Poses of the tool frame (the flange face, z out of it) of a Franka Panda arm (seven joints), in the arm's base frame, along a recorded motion.
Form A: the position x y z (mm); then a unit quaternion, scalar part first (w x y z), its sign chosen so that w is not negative.
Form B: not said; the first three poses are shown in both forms.
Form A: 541 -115 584 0.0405 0.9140 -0.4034 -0.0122
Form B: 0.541 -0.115 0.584 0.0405 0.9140 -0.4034 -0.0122
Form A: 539 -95 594 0.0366 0.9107 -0.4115 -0.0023
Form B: 0.539 -0.095 0.594 0.0366 0.9107 -0.4115 -0.0023
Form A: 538 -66 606 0.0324 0.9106 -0.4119 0.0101
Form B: 0.538 -0.066 0.606 0.0324 0.9106 -0.4119 0.0101
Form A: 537 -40 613 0.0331 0.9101 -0.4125 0.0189
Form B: 0.537 -0.040 0.613 0.0331 0.9101 -0.4125 0.0189
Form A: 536 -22 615 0.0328 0.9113 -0.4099 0.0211
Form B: 0.536 -0.022 0.615 0.0328 0.9113 -0.4099 0.0211
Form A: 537 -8 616 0.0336 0.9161 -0.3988 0.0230
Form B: 0.537 -0.008 0.616 0.0336 0.9161 -0.3988 0.0230
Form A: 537 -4 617 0.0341 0.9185 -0.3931 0.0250
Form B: 0.537 -0.004 0.617 0.0341 0.9185 -0.3931 0.0250
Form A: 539 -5 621 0.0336 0.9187 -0.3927 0.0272
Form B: 0.539 -0.005 0.621 0.0336 0.9187 -0.3927 0.0272
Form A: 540 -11 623 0.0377 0.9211 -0.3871 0.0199
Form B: 0.540 -0.011 0.623 0.0377 0.9211 -0.3871 0.0199
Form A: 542 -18 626 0.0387 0.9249 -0.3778 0.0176
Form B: 0.542 -0.018 0.626 0.0387 0.9249 -0.3778 0.0176
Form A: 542 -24 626 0.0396 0.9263 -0.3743 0.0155
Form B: 0.542 -0.024 0.626 0.0396 0.9263 -0.3743 0.0155
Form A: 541 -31 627 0.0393 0.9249 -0.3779 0.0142
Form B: 0.541 -0.031 0.627 0.0393 0.9249 -0.3779 0.0142
